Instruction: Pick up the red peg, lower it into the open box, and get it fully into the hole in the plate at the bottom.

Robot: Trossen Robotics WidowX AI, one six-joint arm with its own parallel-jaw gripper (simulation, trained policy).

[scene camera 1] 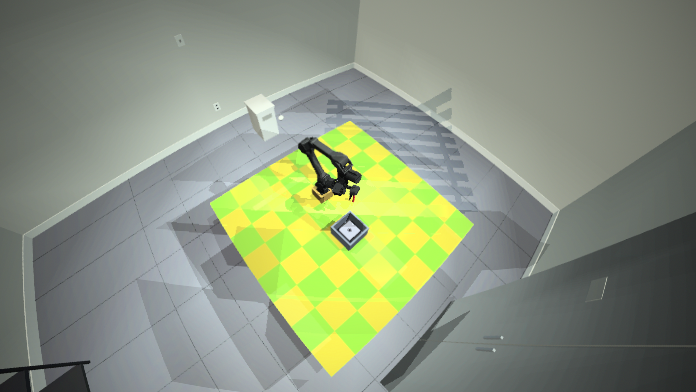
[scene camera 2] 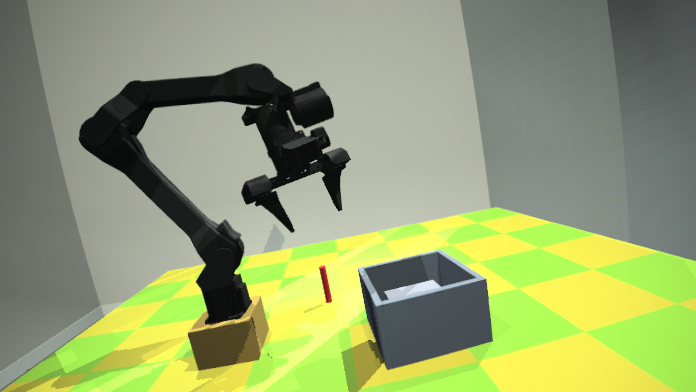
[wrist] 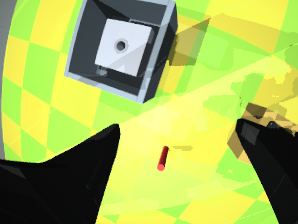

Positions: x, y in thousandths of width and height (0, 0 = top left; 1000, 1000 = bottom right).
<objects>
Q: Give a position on a grey box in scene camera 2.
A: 596, 838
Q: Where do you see a white plate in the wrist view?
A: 424, 212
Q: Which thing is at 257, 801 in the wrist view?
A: The gripper.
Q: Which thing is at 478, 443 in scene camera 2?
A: The gripper.
</objects>
